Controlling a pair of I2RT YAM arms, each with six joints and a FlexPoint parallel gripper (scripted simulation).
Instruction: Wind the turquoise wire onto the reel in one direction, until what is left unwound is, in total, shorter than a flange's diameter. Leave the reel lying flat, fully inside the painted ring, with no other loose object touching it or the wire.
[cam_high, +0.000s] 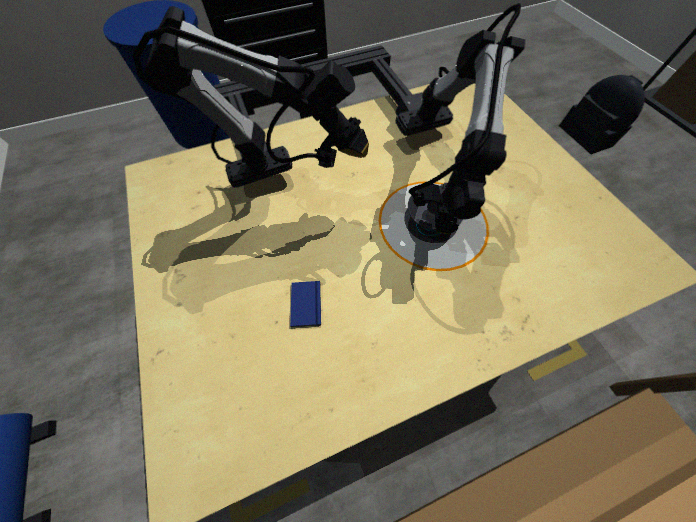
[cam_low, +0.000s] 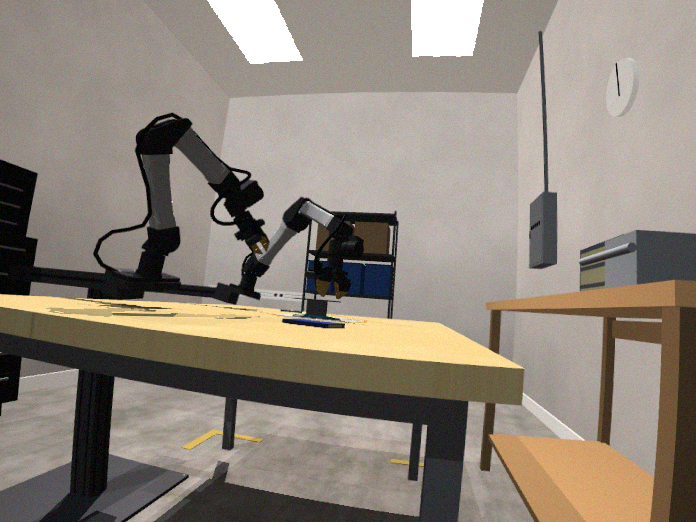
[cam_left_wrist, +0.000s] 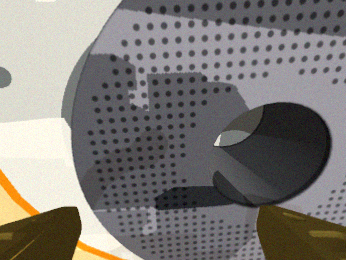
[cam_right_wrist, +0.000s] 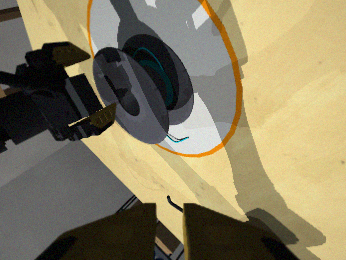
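Right now the dark grey reel is 5 cm below my left hand, 5 cm behind it and 1 cm to the left of it. Round my left hand: black hex key: 35 cm to the left, 24 cm behind, 8 cm below; then blue notebook: 45 cm to the right, 8 cm below, 7 cm ahead; then orange painted ring: 8 cm below, 4 cm behind, 1 cm to the left.
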